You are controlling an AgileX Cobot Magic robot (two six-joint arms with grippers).
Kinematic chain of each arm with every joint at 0, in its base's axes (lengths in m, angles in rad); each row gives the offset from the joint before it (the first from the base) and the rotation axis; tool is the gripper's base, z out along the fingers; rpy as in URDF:
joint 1: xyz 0 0 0.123 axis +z
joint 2: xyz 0 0 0 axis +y
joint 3: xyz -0.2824 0 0.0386 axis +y
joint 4: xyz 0.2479 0 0.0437 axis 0.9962 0 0.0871
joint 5: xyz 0 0 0 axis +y
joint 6: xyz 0.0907 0 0.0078 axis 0.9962 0 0.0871
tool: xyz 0 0 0 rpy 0 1.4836 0
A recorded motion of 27 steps. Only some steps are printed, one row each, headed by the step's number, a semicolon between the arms.
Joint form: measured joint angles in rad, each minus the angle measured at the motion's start. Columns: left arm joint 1, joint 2, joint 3, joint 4, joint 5, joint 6; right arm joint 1, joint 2, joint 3, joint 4, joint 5, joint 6.
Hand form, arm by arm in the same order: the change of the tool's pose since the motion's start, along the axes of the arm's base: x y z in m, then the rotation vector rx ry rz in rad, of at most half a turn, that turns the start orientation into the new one. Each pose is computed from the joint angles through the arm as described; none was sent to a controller.
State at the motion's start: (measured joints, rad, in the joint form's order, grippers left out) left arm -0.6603 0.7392 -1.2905 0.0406 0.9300 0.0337; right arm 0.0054 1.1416 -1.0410 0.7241 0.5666 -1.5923
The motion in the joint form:
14: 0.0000 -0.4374 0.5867 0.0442 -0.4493 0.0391; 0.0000 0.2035 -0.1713 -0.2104 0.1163 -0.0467
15: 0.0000 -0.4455 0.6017 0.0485 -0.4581 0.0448; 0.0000 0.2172 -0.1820 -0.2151 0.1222 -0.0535
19: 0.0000 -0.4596 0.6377 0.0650 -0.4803 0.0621; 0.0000 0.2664 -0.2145 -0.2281 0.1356 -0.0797
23: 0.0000 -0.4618 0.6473 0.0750 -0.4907 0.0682; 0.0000 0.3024 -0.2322 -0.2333 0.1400 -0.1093
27: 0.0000 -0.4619 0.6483 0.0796 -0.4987 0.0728; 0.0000 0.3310 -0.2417 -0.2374 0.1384 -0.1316
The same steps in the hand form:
14: -0.0382 0.0305 -0.1008 -0.1112 -0.2905 -0.0061; 0.0493 -0.0039 -0.0126 -0.2459 0.1097 0.0972
15: -0.0382 0.0306 -0.1042 -0.1043 -0.2979 -0.0061; 0.0527 -0.0039 -0.0138 -0.2557 0.1153 0.1045
19: -0.0369 0.0302 -0.1125 -0.0772 -0.3178 -0.0053; 0.0650 -0.0041 -0.0195 -0.2880 0.1342 0.1282
23: -0.0362 0.0300 -0.1143 -0.0660 -0.3295 -0.0040; 0.0740 -0.0041 -0.0256 -0.3149 0.1458 0.1492
27: -0.0360 0.0300 -0.1139 -0.0628 -0.3405 -0.0036; 0.0811 -0.0044 -0.0318 -0.3351 0.1559 0.1634

